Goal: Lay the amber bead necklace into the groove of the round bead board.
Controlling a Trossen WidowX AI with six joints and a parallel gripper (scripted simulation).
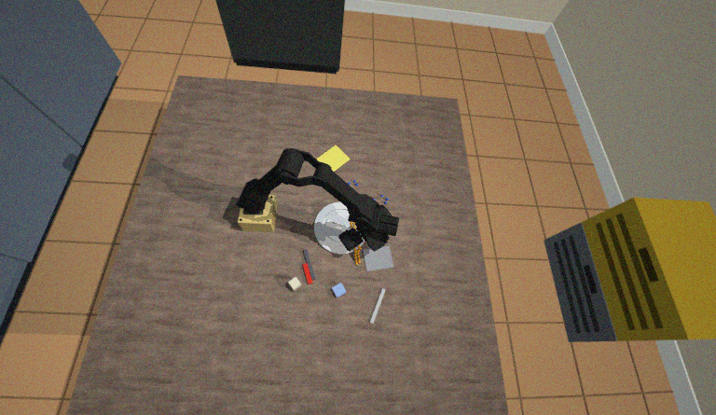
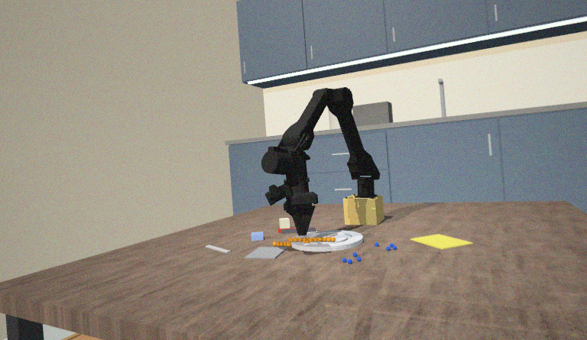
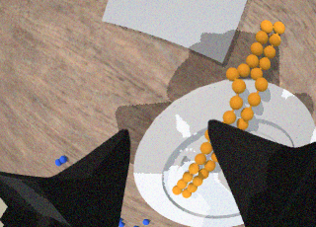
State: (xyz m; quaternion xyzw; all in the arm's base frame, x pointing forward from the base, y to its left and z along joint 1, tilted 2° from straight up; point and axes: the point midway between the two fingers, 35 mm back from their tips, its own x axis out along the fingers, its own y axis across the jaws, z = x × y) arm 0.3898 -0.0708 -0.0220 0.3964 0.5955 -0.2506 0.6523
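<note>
Now: the grey square tile 80 mm to the right of my gripper tip, 40 mm below it and 40 mm ahead of it. Also, from my gripper tip: red stick (200 mm behind, 130 mm to the right, 30 mm below); white stick (250 mm to the right, 40 mm below, 40 mm ahead); light blue cube (200 mm to the right, 100 mm behind, 30 mm below).
</note>
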